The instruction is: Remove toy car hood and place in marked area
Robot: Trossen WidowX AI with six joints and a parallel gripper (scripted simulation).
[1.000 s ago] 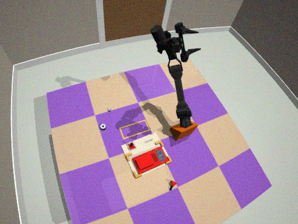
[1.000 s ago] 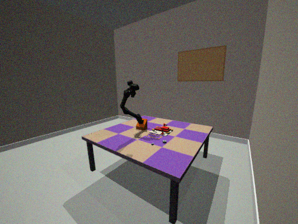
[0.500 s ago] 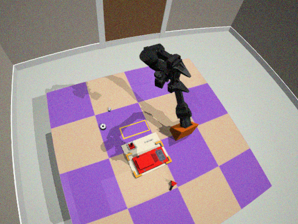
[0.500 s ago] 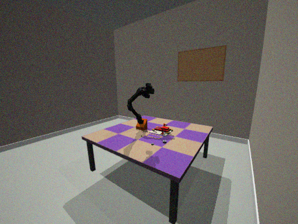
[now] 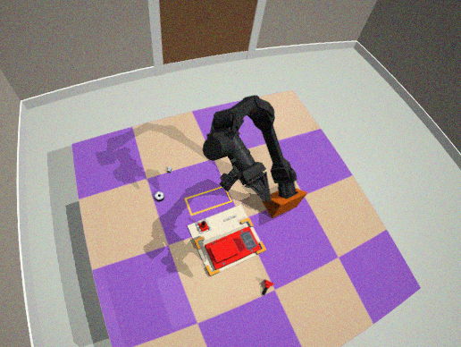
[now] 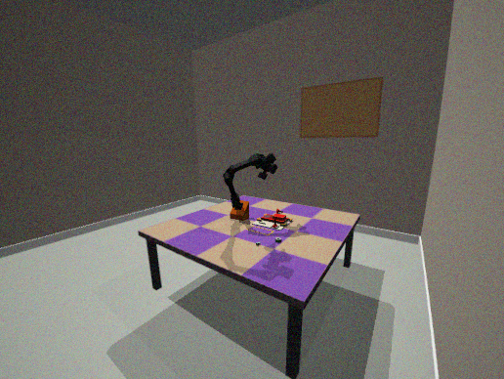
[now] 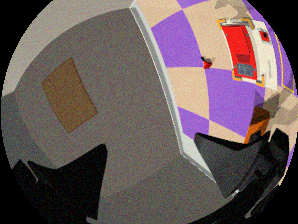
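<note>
Right now my gripper tip is 90 mm short of the red hood, 10 mm to the left of it and 380 mm above it. Also, from my gripper tip: small grey wheel (220 mm ahead, 340 mm to the right, 410 mm below); then cream base plate (60 mm ahead, 40 mm to the right, 410 mm below).
</note>
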